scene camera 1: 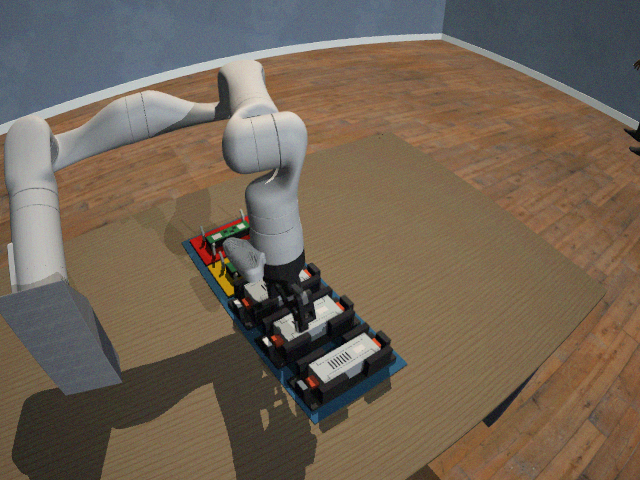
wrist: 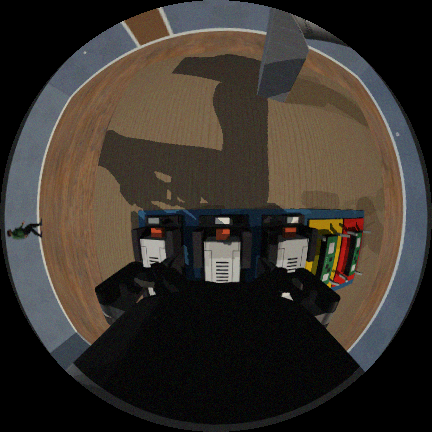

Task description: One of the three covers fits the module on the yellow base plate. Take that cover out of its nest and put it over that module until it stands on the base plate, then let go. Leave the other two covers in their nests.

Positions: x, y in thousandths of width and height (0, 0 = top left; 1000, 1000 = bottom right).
Labels:
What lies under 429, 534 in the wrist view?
A blue board.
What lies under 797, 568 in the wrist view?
A red base plate.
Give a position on a yellow base plate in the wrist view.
At 753, 524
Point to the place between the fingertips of the gripper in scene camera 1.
At 449, 651

